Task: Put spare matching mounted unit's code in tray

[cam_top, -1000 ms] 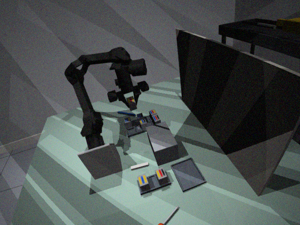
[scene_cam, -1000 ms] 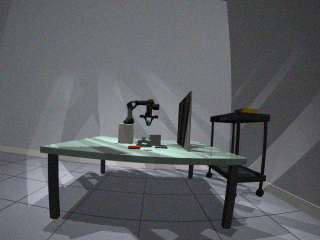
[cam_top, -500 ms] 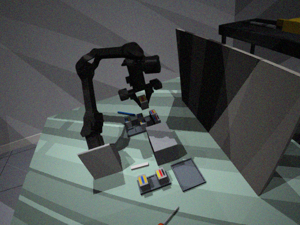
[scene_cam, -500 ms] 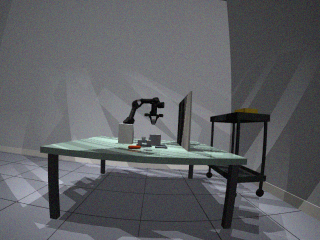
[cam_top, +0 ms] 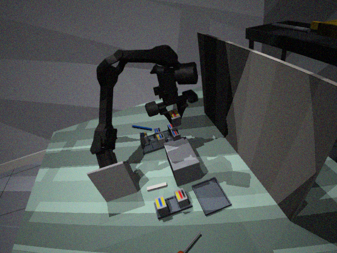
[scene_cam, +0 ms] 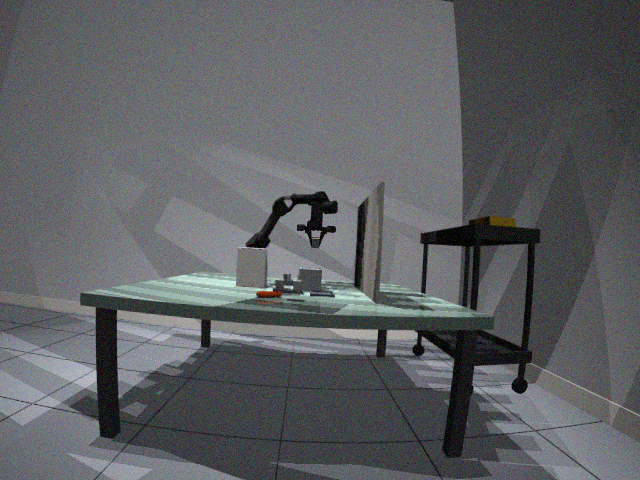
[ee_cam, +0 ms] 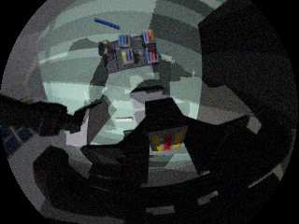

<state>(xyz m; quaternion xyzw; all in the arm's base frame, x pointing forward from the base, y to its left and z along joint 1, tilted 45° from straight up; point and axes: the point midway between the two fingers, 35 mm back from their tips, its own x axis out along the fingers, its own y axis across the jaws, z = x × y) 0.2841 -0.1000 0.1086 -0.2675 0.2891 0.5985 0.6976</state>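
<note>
The dark flat tray lies 10 mm ahead of my gripper tip, 230 mm to the right of it and 200 mm below it. Also, from my gripper tip: spare (30 mm above); then mounted unit (20 mm behind, 50 mm to the right, 150 mm below); then tall dark panel (230 mm ahead, 90 mm to the right, 20 mm above).
</note>
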